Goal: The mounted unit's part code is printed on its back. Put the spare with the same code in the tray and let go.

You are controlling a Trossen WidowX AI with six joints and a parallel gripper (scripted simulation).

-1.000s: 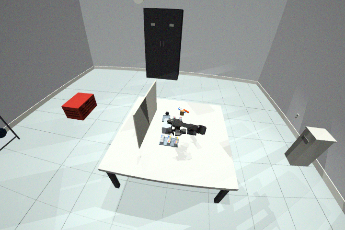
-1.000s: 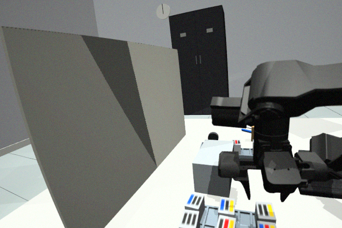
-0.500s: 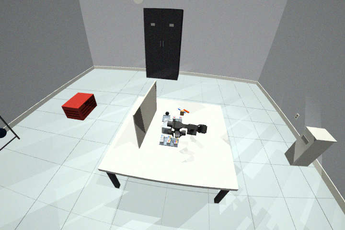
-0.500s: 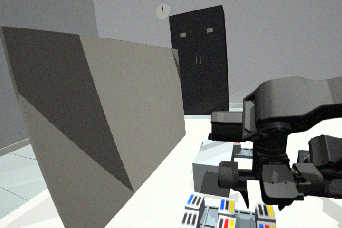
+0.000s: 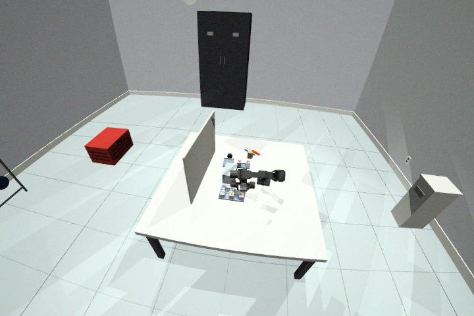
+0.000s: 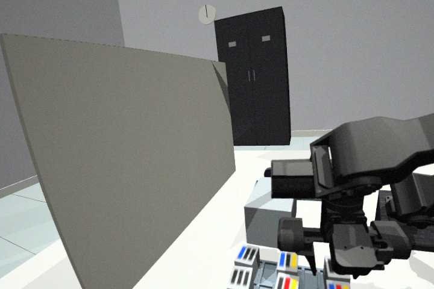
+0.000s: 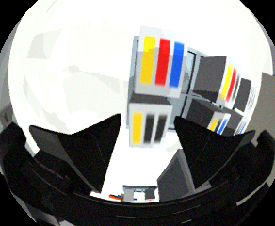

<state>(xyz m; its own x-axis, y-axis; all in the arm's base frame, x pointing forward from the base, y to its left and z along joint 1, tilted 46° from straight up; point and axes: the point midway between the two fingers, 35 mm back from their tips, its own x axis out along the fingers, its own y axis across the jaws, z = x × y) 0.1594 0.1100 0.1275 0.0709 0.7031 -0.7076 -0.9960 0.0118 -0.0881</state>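
Right now the grey mounted unit is 120 mm ahead of my gripper tip, 150 mm to the right of it and 20 mm above it. The rest, counted from my gripper tip: tall grey panel (350 mm ahead, 170 mm to the right, 200 mm above).
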